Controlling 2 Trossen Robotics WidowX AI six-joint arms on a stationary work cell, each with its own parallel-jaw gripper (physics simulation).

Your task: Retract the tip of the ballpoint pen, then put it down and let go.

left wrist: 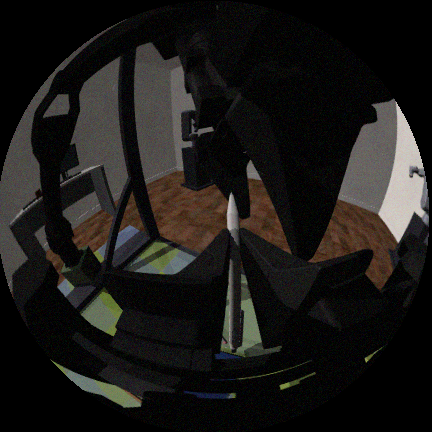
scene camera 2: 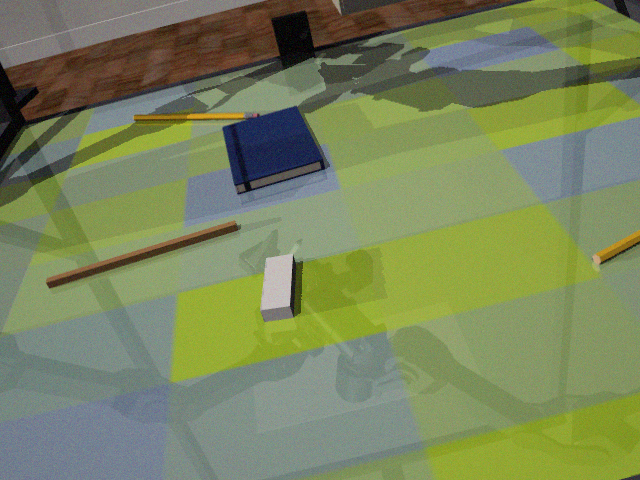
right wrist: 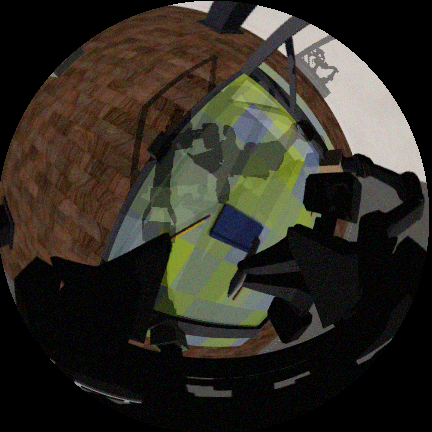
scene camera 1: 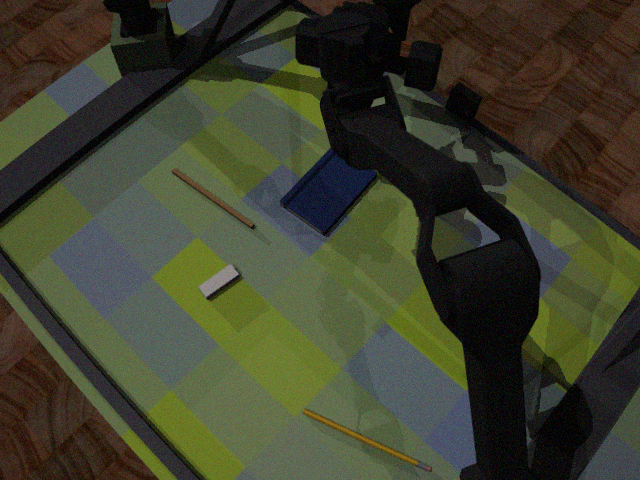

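The ballpoint pen, silver with a pale tapered end, is clamped between the fingers of my left gripper. In the left wrist view its cone points up and its clip end points down. The cone is close to one finger of my right gripper, which stands open with its fingers wide apart. Whether they touch, and whether the writing tip sticks out, I cannot tell. In scene camera 1 the left arm hides the pen; scene camera 2 does not show it.
A blue notebook lies on the patterned table. A brown stick, a white eraser, a yellow pencil and another pencil lie around it.
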